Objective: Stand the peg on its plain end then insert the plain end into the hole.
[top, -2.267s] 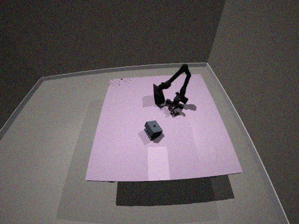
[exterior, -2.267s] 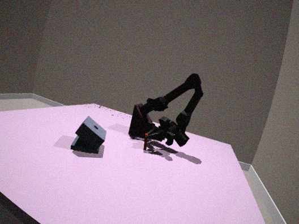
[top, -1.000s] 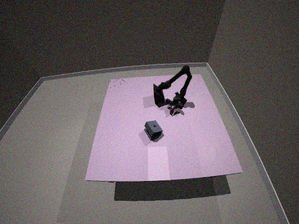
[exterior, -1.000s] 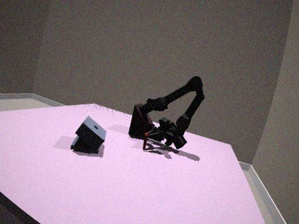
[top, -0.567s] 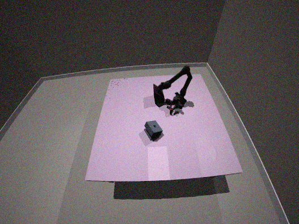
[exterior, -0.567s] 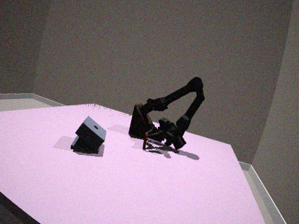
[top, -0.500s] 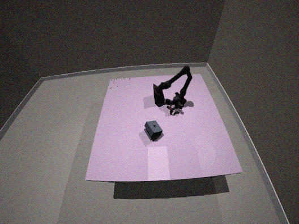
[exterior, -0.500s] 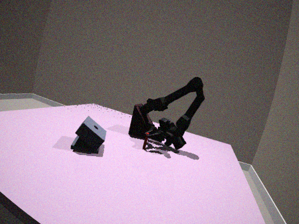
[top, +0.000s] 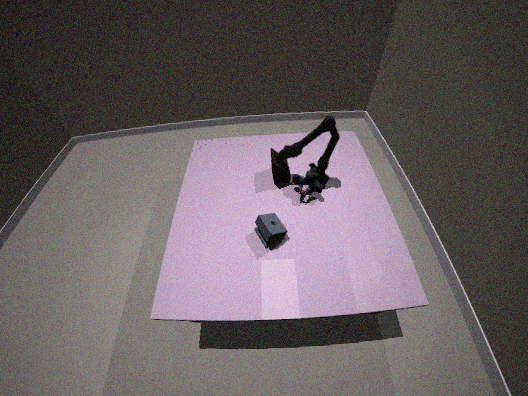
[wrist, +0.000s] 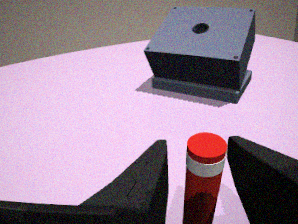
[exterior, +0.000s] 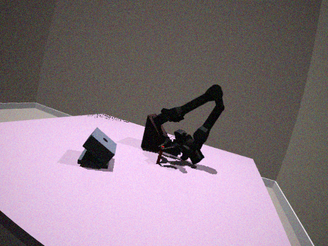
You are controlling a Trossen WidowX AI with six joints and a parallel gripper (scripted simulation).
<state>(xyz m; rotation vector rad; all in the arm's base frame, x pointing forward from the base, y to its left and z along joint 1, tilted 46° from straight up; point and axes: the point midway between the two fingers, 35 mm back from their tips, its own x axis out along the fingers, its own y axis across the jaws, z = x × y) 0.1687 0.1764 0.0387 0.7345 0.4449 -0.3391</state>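
Right now the red peg is 1 cm below my gripper tip and 1 cm behind it. Round my gripper tip: sloped panel 21 cm ahead, 16 cm to the right.
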